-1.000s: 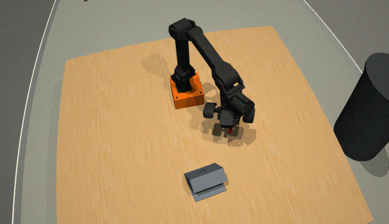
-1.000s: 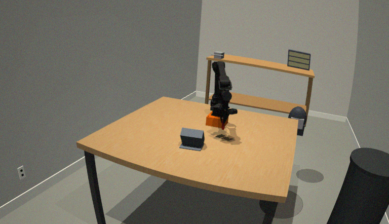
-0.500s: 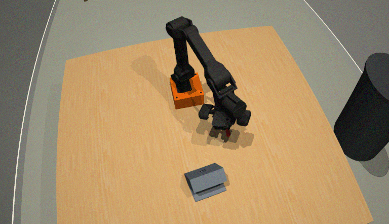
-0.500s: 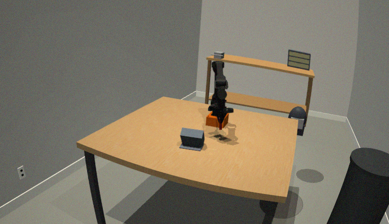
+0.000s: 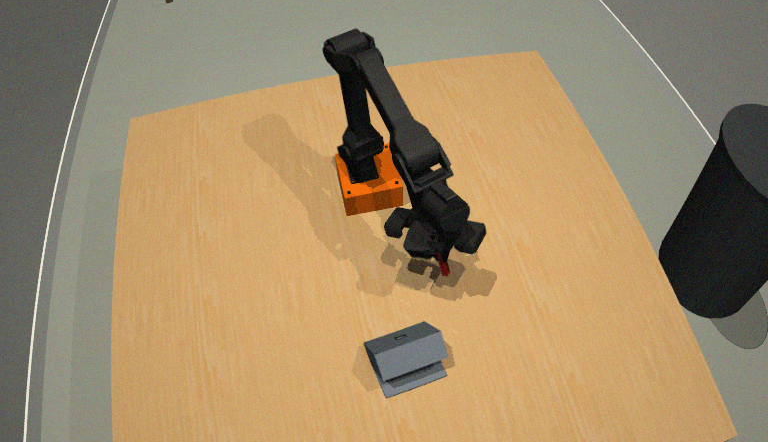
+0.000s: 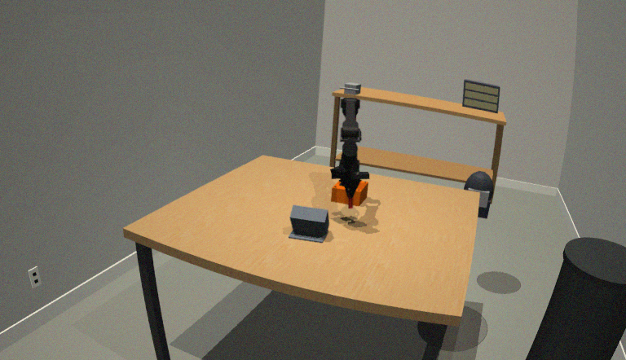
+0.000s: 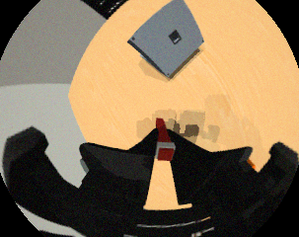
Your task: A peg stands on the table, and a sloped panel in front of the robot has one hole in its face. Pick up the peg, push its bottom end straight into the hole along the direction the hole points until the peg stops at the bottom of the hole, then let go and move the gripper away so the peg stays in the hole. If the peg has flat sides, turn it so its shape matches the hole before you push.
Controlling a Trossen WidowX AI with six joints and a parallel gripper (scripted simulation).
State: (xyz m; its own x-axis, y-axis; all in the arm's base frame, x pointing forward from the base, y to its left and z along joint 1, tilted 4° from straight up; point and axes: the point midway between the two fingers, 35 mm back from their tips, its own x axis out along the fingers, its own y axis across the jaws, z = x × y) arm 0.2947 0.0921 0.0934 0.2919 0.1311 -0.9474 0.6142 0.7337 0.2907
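The grey sloped panel is 14 cm ahead of my gripper tip, 11 cm to the right of it and 7 cm below it. From my gripper tip the other things lie so: red peg (2 cm above).
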